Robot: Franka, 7 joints.
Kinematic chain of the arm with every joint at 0, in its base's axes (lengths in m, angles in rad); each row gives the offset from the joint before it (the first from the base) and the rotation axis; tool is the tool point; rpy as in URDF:
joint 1: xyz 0 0 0.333 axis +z
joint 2: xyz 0 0 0 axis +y
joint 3: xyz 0 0 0.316 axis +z
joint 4: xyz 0.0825 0 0 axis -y
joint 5: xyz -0.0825 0 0.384 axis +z
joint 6: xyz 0 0 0 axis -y
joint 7: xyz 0.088 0 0 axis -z
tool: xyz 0 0 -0.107 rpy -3.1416 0 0
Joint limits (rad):
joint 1: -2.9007..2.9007
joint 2: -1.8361..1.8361
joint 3: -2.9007..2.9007
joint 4: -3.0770..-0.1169
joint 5: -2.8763..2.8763
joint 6: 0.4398..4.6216
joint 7: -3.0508..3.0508
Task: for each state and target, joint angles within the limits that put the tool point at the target. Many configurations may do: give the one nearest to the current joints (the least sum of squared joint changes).
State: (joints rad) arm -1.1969 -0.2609 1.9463 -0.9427 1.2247 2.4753 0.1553
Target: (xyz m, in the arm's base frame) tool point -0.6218 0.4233 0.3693
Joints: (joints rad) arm -0.2981 -0.6784 2.6985 -1.3902 1.2072 2.2228 0.1553
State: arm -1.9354 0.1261 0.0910 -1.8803 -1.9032 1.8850 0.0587
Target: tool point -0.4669 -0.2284 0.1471
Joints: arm -2.3122 0.5388 -0.2234 -2.2351 -1.8482 1.8802 0.0587
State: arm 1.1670 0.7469 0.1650 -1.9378 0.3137 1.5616 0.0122
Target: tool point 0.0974 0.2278 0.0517
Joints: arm 1.0583 0.7642 -0.0007 -2.3705 0.2264 1.3964 0.0122
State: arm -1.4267 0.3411 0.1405 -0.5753 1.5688 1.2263 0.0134
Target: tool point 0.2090 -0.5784 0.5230
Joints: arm -1.4880 0.5360 0.0709 -1.2588 1.2461 0.7886 0.0134
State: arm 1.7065 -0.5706 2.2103 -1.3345 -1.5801 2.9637 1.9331
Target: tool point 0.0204 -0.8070 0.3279
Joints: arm 1.9261 -1.0125 2.4562 -1.0480 -1.5174 2.8724 1.9331
